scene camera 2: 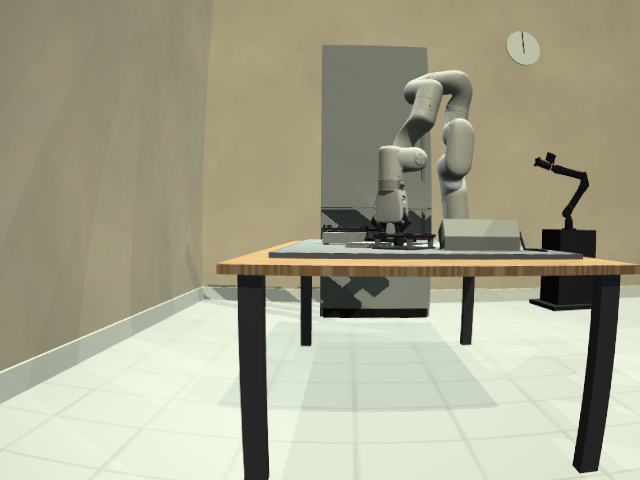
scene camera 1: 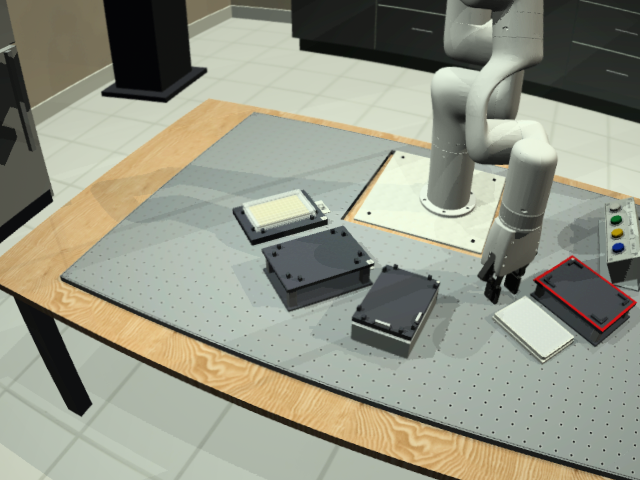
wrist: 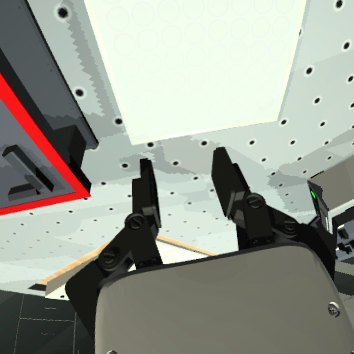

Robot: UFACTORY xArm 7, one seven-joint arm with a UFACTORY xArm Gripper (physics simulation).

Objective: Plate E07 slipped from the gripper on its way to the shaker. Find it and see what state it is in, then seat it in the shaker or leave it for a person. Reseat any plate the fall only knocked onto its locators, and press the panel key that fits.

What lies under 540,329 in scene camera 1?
A white well plate.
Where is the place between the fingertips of the gripper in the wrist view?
182,166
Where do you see a white well plate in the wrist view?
At 172,75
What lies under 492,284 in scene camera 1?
The gripper.
